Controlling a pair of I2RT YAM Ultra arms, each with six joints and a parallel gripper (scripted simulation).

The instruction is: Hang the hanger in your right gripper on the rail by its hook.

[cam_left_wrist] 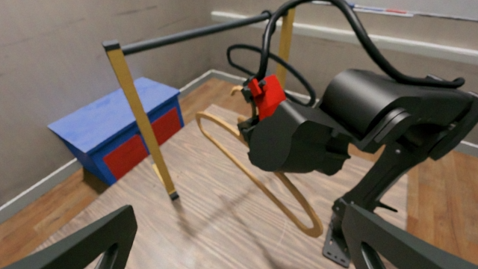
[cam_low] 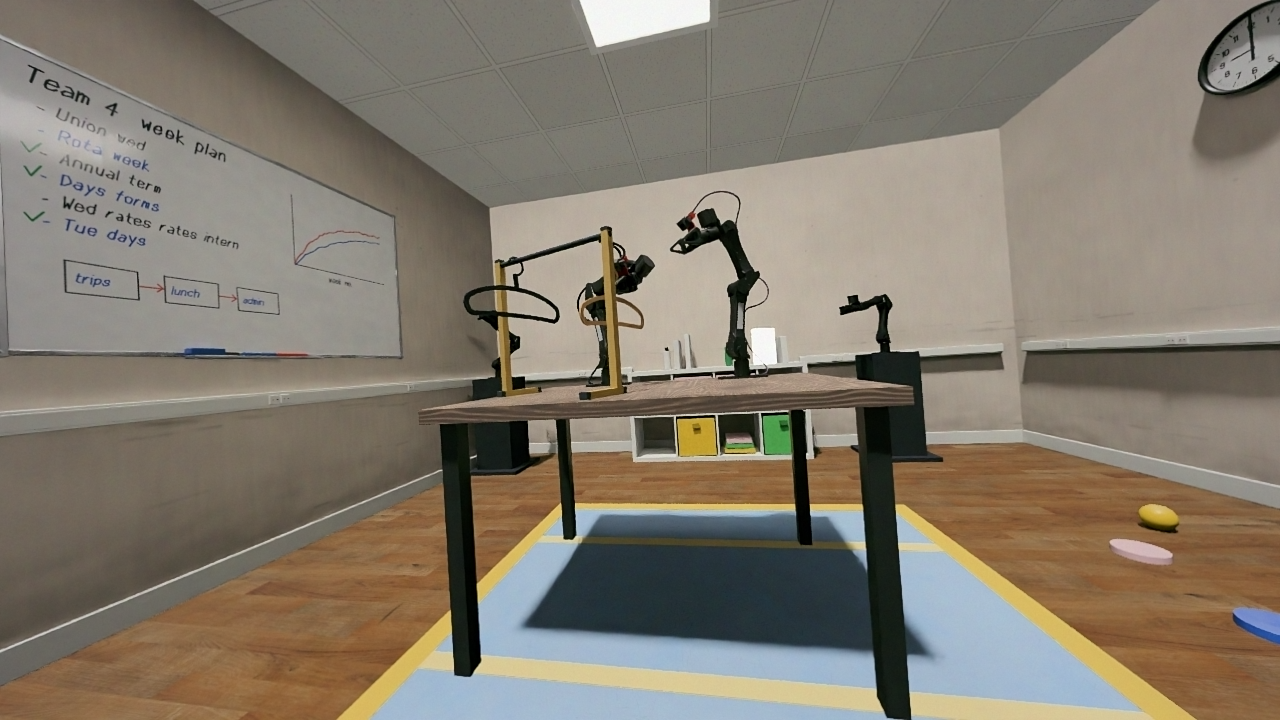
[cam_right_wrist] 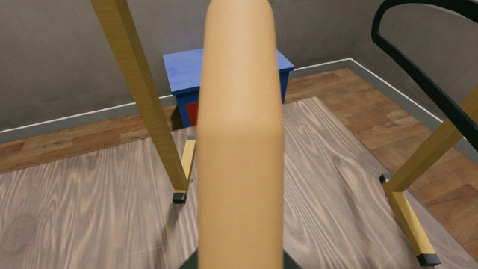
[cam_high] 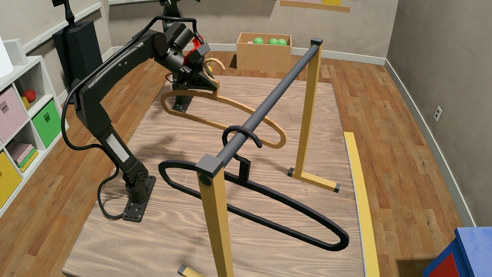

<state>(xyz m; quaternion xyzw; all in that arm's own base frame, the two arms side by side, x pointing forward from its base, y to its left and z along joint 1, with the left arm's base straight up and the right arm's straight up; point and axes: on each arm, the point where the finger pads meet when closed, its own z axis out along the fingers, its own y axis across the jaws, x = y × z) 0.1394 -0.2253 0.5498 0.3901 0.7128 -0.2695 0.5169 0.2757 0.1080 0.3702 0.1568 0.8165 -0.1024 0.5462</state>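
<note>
Now: the black hanger 33 cm to the right of my right hand, 11 cm ahead of it and 2 cm above it. Also, from my right hand: tan hanger (3 cm below); then rack (18 cm to the right, 17 cm ahead, 12 cm below).
</note>
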